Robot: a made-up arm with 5 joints.
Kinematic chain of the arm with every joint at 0, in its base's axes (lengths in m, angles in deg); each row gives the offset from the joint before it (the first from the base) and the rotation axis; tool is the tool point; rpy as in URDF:
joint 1: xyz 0 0 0.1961 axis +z
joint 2: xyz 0 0 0 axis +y
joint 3: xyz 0.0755 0 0.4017 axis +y
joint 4: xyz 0.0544 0 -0.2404 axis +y
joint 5: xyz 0.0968 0 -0.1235 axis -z
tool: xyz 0 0 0 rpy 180 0 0
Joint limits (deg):
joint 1: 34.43..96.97
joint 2: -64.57..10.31
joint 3: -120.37..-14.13
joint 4: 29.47..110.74
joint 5: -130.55..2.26
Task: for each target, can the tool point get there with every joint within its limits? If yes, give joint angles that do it. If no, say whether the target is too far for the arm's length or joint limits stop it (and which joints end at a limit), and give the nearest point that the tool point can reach.
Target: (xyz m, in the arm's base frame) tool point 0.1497 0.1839 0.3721
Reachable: yes | joints 50.85 -24.59 -23.55 36.17 -113.64
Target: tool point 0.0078 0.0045 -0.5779
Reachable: no: joint limits stop it (at a limit: joint 1, joint 2, joint 3) | nearest point 0.1501 0.1029 0.1885 | short by 0.786 m
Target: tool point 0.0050 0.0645 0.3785
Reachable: yes | joints 85.59 -43.06 -31.81 99.13 -36.14
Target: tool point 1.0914 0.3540 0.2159
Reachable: no: too far | nearest point 0.4315 0.2958 0.4348 | short by 0.698 m
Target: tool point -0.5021 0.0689 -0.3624
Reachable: no: joint limits stop it (at a limit: joint 1, joint 2, joint 3) | nearest point -0.0239 0.1957 0.1858 | short by 0.738 m
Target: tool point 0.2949 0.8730 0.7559
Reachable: no: too far | nearest point 0.1725 0.5107 0.6681 | short by 0.392 m
